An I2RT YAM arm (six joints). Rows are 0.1 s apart.
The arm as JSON. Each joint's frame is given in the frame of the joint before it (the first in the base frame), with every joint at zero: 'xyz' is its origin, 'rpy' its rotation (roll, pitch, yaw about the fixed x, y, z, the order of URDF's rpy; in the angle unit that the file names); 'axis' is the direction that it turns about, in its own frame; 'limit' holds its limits. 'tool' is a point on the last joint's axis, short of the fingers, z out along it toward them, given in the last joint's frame.
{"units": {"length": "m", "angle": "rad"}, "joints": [
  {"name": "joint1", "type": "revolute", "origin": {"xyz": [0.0, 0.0, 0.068], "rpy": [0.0, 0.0, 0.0]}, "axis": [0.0, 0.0, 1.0], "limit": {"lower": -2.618, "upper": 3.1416}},
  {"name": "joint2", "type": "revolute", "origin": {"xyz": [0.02, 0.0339, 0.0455], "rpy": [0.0, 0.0, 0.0]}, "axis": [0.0, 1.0, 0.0], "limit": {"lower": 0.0, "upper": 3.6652}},
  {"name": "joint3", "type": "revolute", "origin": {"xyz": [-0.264, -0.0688, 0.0], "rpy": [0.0, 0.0, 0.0]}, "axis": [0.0, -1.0, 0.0], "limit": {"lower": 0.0, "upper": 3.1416}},
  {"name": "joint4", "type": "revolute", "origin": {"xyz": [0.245, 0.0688, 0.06], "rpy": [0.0, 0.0, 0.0]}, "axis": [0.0, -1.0, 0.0], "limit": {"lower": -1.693, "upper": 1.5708}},
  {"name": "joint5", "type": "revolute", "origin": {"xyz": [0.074, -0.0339, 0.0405], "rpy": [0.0, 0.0, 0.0]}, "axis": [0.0, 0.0, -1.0], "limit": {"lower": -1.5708, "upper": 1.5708}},
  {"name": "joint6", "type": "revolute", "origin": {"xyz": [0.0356, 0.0, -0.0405], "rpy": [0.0, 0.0, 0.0]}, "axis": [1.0, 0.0, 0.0], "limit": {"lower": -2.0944, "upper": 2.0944}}
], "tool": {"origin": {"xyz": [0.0, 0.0, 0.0], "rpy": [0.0, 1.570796, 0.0]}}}
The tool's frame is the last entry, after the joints.
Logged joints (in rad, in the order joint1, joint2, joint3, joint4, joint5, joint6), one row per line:
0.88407, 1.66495, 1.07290, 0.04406, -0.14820, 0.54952
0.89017, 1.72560, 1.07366, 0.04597, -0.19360, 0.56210
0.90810, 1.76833, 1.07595, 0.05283, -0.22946, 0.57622
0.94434, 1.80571, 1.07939, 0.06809, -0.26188, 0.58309
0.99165, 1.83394, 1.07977, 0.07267, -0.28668, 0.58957
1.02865, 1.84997, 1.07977, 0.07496, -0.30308, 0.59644
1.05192, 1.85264, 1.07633, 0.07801, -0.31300, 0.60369
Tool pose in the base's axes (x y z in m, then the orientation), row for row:
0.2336, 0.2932, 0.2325, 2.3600, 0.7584, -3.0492
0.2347, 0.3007, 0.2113, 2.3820, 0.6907, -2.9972
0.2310, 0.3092, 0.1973, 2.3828, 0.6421, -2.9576
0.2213, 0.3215, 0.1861, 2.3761, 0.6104, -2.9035
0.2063, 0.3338, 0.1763, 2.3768, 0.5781, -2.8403
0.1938, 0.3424, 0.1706, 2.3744, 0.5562, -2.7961
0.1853, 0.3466, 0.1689, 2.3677, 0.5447, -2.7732
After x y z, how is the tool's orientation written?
As angles about the fixed x, y, z axes (roll, pitch, yaw), in radians.
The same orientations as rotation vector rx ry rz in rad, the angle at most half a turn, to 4 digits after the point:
-0.4732, 2.2319, 0.9680
-0.5025, 2.3030, 0.9895
-0.5347, 2.3488, 1.0211
-0.5943, 2.3747, 1.0617
-0.6643, 2.4031, 1.0948
-0.7156, 2.4205, 1.1200
-0.7443, 2.4274, 1.1396

